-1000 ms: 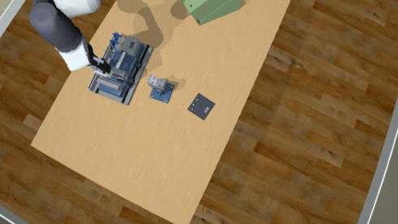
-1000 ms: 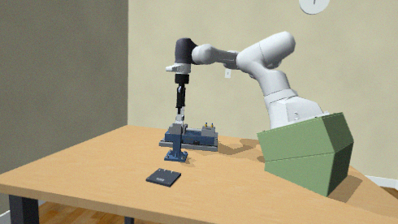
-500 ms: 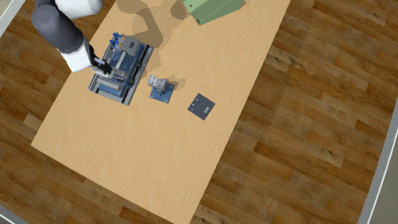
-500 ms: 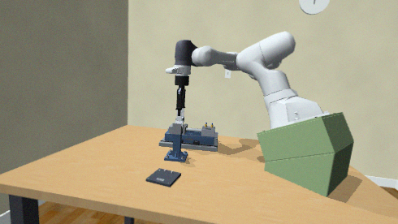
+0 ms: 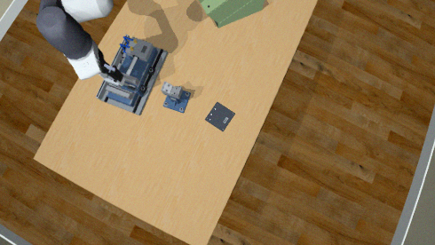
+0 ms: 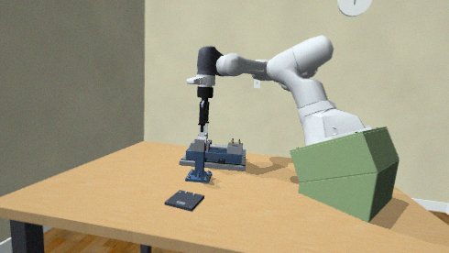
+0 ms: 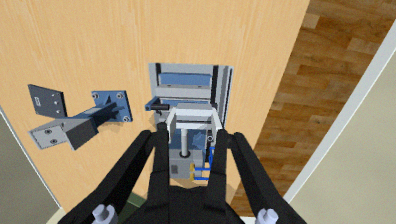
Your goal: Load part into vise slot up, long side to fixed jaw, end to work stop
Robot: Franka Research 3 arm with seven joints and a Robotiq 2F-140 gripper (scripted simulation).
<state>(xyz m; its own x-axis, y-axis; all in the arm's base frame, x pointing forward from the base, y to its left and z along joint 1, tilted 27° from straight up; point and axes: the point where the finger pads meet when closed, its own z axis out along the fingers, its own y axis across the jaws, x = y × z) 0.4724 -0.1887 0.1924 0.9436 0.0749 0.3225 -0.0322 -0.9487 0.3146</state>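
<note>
Now: hand 20 mm above the grey part. Also, from my hand: vise: 70 mm behind, 20 mm to the left, 100 mm below; then dark work stop rod: 10 mm ahead, 70 mm to the left, 50 mm below; then grey air cylinder: 160 mm behind, 30 mm to the left, 60 mm below.
</note>
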